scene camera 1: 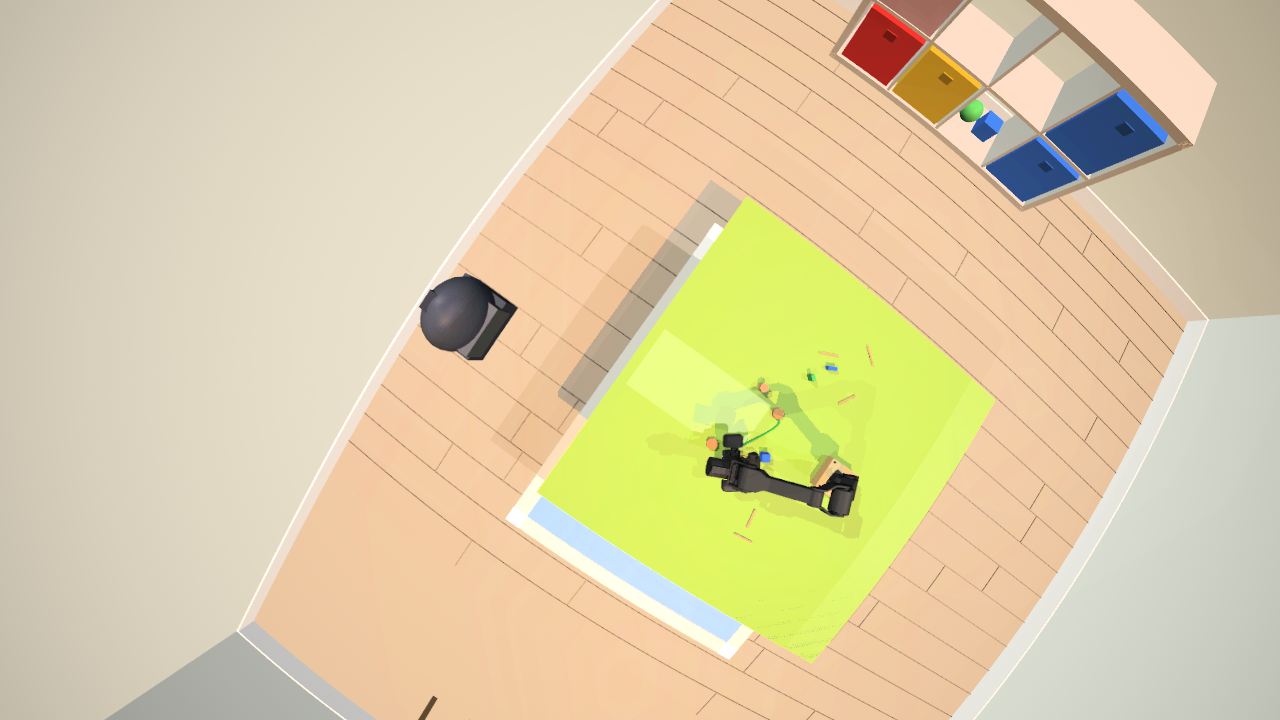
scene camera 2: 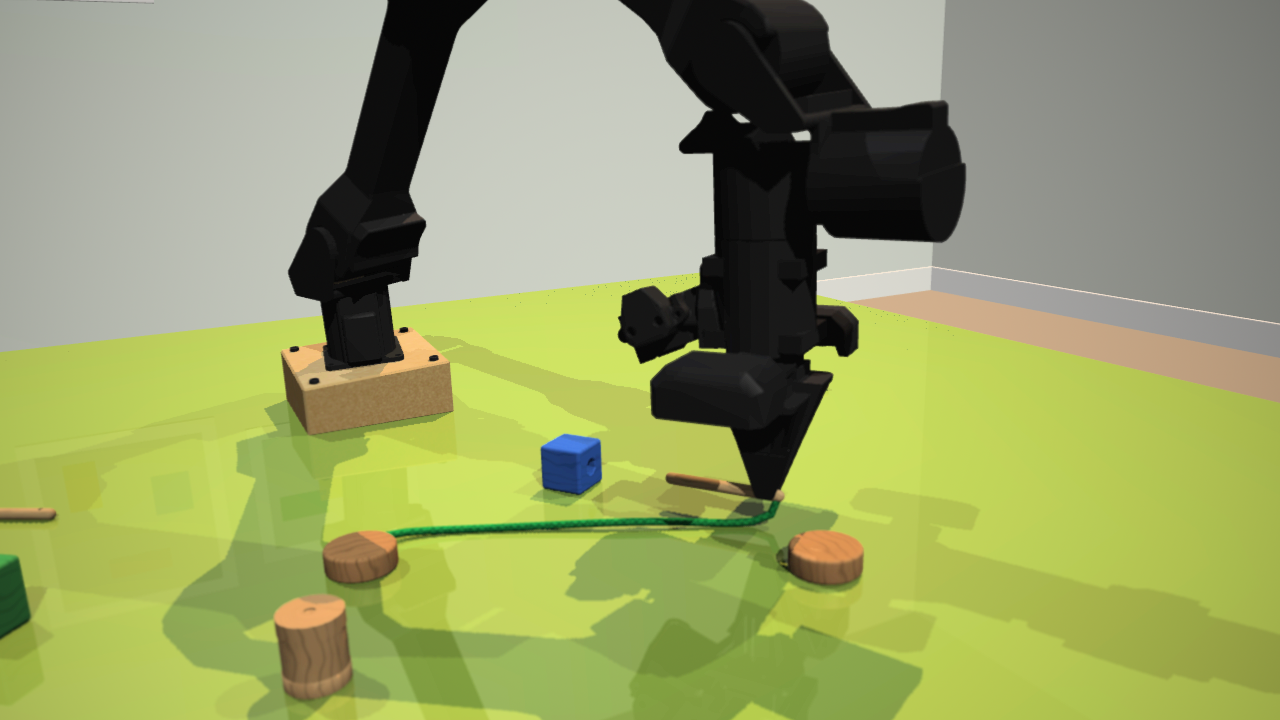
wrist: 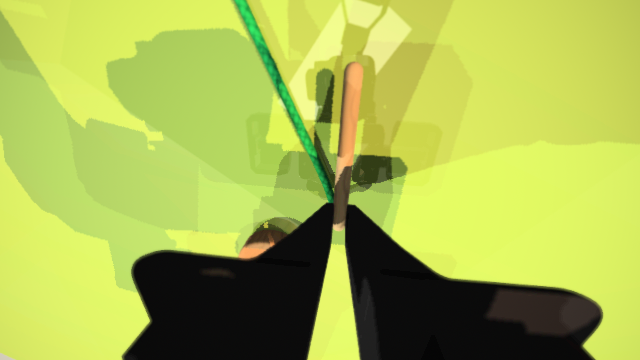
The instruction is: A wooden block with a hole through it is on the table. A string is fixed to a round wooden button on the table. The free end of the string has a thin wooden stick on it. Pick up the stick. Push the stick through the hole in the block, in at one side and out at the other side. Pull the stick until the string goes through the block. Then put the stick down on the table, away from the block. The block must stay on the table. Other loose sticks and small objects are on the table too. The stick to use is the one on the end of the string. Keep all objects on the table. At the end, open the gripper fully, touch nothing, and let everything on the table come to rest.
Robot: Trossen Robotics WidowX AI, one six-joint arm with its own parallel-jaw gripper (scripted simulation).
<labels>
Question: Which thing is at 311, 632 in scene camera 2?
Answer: A wooden cylinder.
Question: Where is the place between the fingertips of my gripper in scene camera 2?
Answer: At 767, 495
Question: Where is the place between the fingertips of my gripper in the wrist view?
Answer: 339, 211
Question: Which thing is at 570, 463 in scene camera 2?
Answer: A blue block.
</labels>
